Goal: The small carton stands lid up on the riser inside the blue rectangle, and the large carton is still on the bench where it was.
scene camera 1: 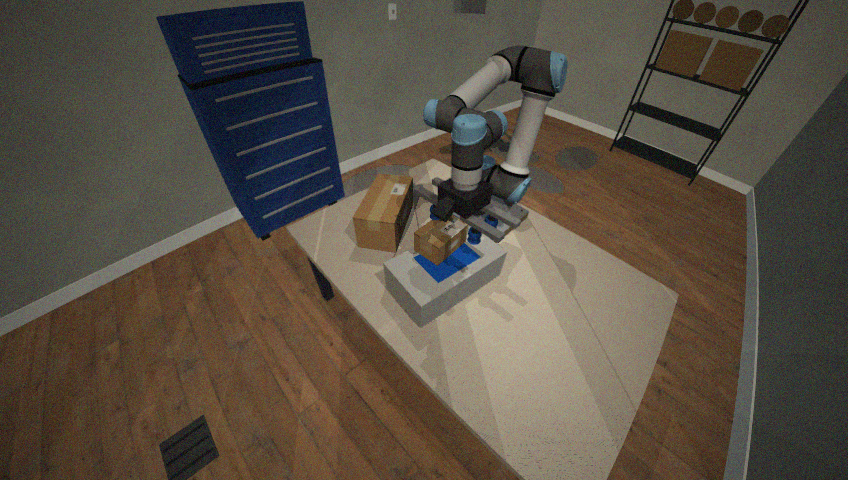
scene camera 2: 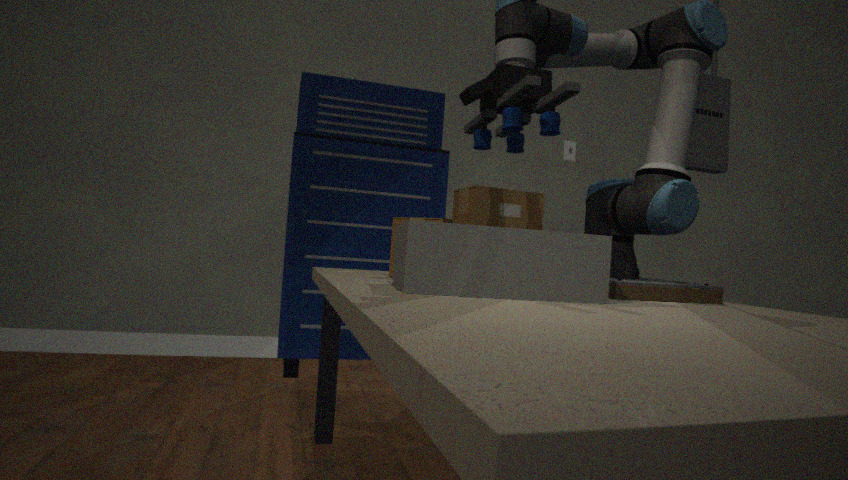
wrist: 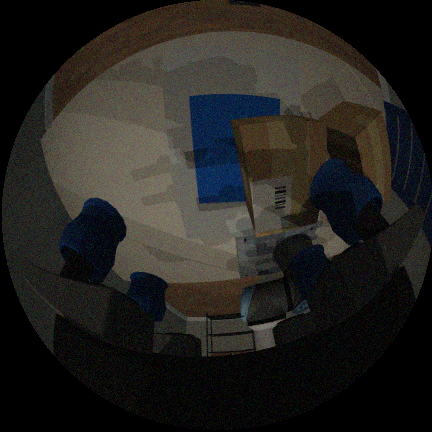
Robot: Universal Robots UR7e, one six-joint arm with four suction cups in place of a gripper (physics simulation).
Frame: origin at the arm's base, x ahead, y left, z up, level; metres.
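Seen in the pictures: end effector, tool point: (scene camera 2: 514, 140) (wrist: 222, 249); arm's base, origin of the base link: (wrist: 291, 248).
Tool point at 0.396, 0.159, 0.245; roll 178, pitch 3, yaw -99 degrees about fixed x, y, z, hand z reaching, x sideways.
Pixels of each thing's top centre, then the offset from my tool point to it, as dx, dy, dz. Level surfaces: height alone.
- small carton, middle of its top: (wrist: 291, 185) (scene camera 2: 498, 191) (scene camera 1: 441, 228) -0.025, -0.081, -0.085
- grey riser, middle of its top: (wrist: 236, 151) (scene camera 2: 497, 229) (scene camera 1: 447, 257) +0.004, -0.032, -0.164
- blue rectangle, middle of its top: (wrist: 236, 151) (scene camera 1: 447, 257) +0.004, -0.032, -0.164
- large carton, middle of its top: (wrist: 379, 177) (scene camera 1: 385, 195) -0.093, -0.394, -0.135
- pale bench, its level: dz -0.284
The small carton (scene camera 1: 433, 242) (scene camera 2: 526, 209) (wrist: 300, 155) stands upright on the grey riser (scene camera 1: 464, 291) (scene camera 2: 505, 261), its taped, labelled face up. It covers one side of the blue rectangle (scene camera 1: 443, 273) (wrist: 215, 125) and reaches past its edge onto the grey top; the rest of the blue lies bare. The large carton (scene camera 1: 383, 211) (wrist: 372, 145) stands on the bench beside the riser, mostly hidden behind it in scene camera 2. My gripper (scene camera 1: 464, 220) (scene camera 2: 514, 130) is open, its four blue cups clear above the small carton and holding nothing.
The pale bench (scene camera 1: 559, 368) (scene camera 2: 595, 362) carries the riser and the arm's base. A blue tool cabinet (scene camera 1: 267, 136) (scene camera 2: 363, 237) stands behind the large carton. A black shelf rack (scene camera 1: 678, 121) stands by the far wall.
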